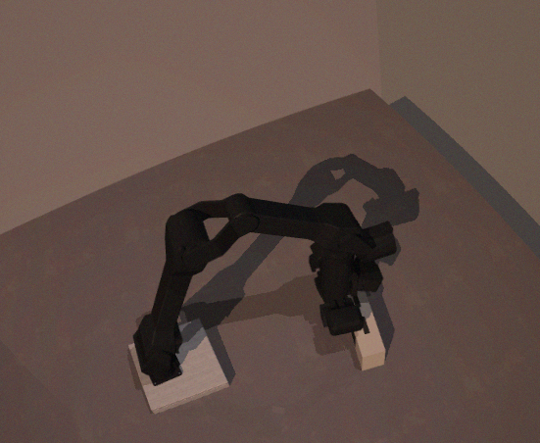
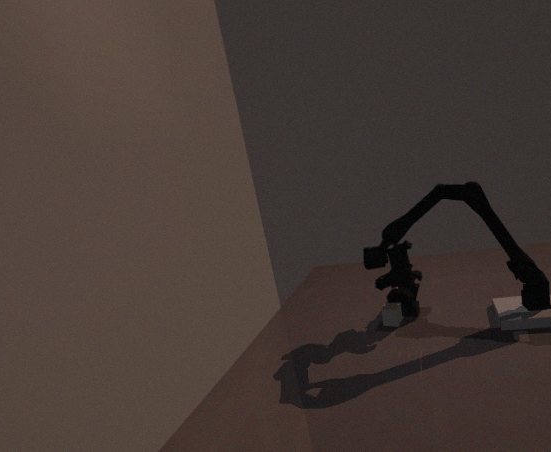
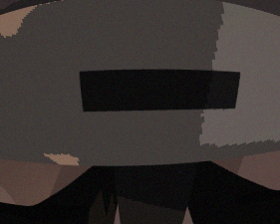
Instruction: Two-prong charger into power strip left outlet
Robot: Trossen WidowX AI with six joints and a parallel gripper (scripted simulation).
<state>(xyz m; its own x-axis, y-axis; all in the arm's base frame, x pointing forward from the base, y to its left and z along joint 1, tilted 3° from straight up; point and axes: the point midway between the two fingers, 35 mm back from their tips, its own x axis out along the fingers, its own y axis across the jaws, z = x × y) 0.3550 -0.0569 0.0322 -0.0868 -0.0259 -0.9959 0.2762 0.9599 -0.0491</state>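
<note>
Now: gripper tip 2 cm short of the dark charger and 1 cm below it.
</note>
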